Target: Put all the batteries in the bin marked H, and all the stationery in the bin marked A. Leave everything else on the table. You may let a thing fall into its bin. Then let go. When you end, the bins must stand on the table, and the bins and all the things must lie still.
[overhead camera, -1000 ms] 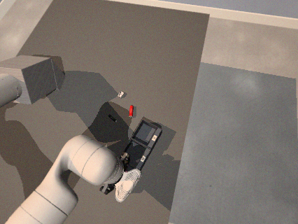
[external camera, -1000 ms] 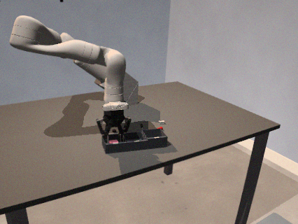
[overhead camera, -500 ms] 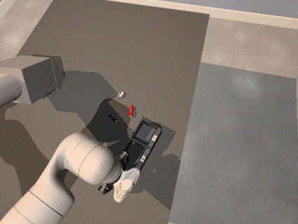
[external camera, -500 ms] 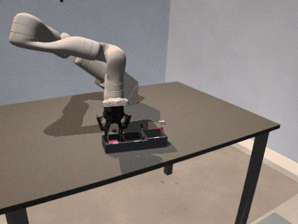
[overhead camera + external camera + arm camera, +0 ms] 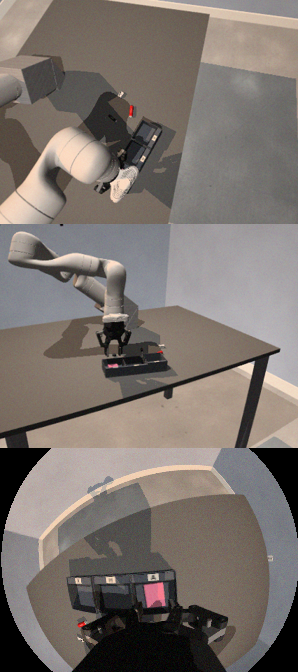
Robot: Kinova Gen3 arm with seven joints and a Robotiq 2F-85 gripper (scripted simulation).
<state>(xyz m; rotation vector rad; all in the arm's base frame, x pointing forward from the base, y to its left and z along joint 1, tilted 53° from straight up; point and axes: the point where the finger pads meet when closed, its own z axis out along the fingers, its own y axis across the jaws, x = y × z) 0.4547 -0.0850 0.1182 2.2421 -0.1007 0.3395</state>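
The small white thing lies 300 mm to the left of my hand, 120 mm behind it and 70 mm below it. From my hand the other things lie so: dark round thing: 120 mm behind, 80 mm below, 60 mm to the left; three joined bins: 80 mm to the left, 60 mm below, 30 mm ahead; flat pink piece: 70 mm below.
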